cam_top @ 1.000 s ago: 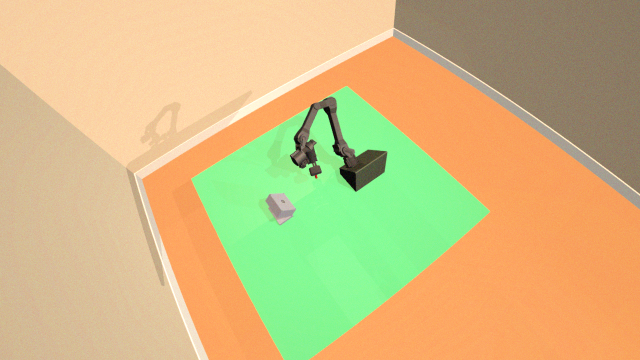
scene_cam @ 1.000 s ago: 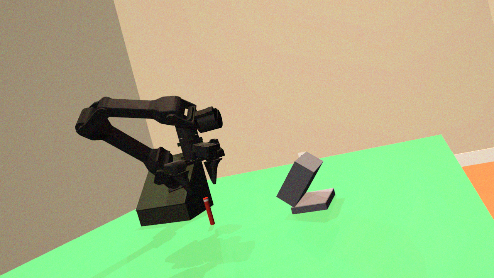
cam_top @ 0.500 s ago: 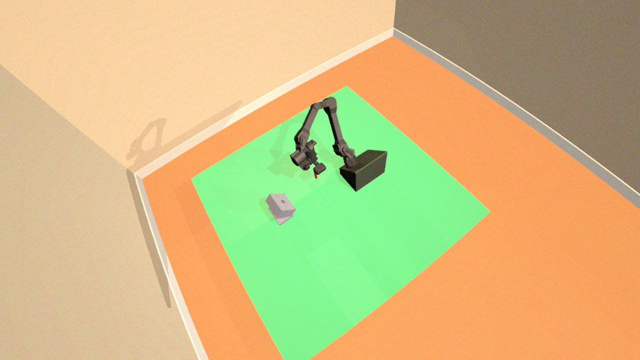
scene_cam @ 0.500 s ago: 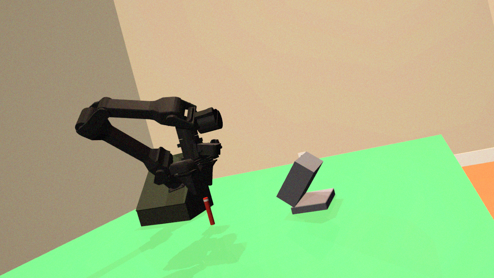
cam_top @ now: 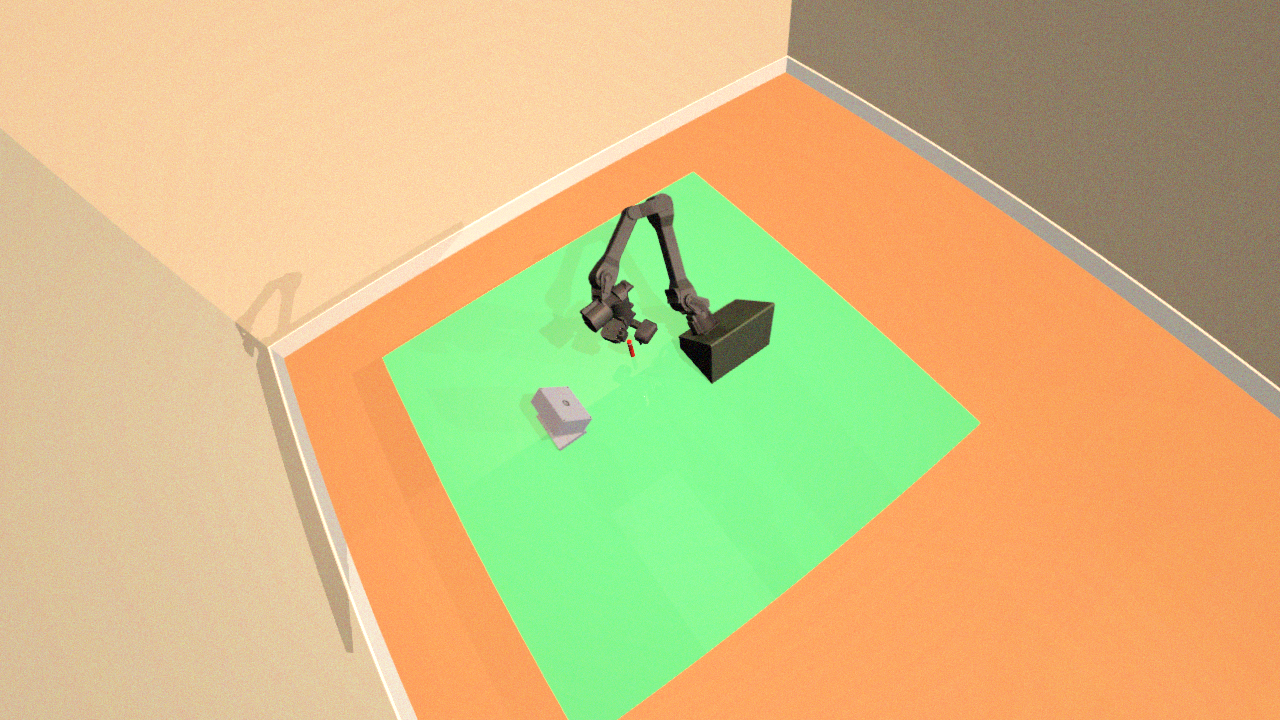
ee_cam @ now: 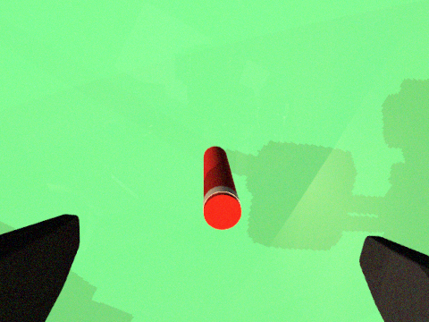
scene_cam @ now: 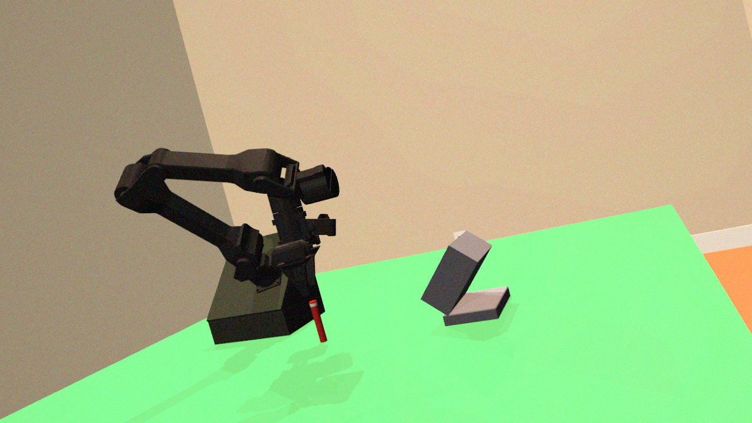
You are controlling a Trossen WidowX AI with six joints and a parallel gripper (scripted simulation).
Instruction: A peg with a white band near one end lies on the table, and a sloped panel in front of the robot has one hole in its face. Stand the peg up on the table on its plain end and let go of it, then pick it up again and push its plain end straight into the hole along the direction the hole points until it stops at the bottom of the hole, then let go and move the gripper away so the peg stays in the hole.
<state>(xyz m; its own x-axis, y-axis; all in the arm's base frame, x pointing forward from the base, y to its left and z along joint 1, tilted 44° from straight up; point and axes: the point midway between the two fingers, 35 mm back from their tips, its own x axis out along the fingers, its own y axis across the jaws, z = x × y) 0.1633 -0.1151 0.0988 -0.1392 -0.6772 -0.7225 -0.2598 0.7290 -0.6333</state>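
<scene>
My gripper tip is now 40 mm above the red peg. Also, from my gripper tip: grey sloped panel (280 mm ahead, 30 mm to the left, 30 mm below); flat grey foot (300 mm ahead, 20 mm to the left, 90 mm below).
</scene>
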